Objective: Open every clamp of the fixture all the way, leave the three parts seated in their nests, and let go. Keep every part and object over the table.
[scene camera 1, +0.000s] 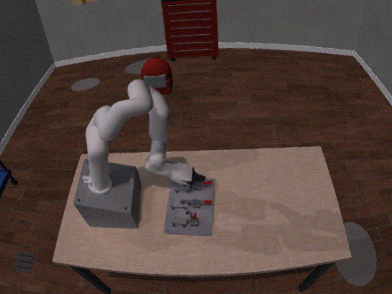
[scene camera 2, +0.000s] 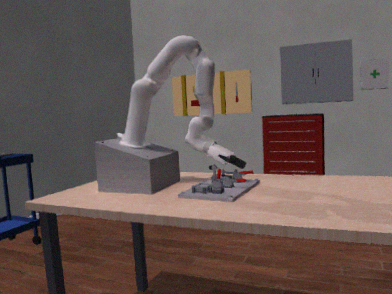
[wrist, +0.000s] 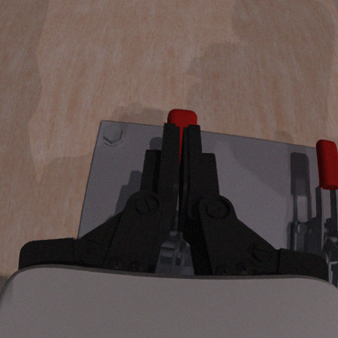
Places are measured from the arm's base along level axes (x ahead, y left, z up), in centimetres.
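Pixels of known places: gripper, fingertip midpoint: (scene camera 1: 204, 179) (scene camera 2: 244, 165); arm's base, origin of the base link: (scene camera 1: 99, 184) (scene camera 2: 133, 145).
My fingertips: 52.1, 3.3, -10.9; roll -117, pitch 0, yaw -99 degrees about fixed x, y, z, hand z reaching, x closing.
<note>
Ahead of a thing's pixels: the offset from my fingertips to its top centre, as dx, dy, dz. "spot": to the spot under its first point. Level surfaces: height alone.
The fixture's grey plate (scene camera 1: 206, 227) (scene camera 2: 244, 189) (wrist: 255, 172) lies on the table with three red-handled clamps. The far clamp's handle {spot: +1.8, -1.2, -2.4} (scene camera 1: 208, 183) (scene camera 2: 246, 172) (wrist: 182, 117) points outward to the plate's edge; so does the middle clamp's handle {spot: -0.4, -11.8, -3.8} (scene camera 1: 207, 202) (scene camera 2: 241, 180) (wrist: 328, 165). The near clamp's handle {-7.4, -20.9, +2.1} (scene camera 1: 195, 215) (scene camera 2: 219, 173) stands upright. My gripper (scene camera 1: 204, 177) (scene camera 2: 245, 164) (wrist: 179, 147) is shut and empty, above the far clamp, its fingertips overlapping that handle in the wrist view. Fingers hide most of this clamp there. The parts in their nests are too small and dark to tell.
The fixture lies on the wooden table {dz -8.8} (scene camera 1: 280, 200) (scene camera 2: 310, 200) (wrist: 125, 60), beside the arm's grey base block (scene camera 1: 107, 205) (scene camera 2: 125, 170). A red tool cabinet (scene camera 1: 191, 30) (scene camera 2: 293, 145) stands by the wall. A blue cart (scene camera 2: 17, 160) is beyond the table's left end.
</note>
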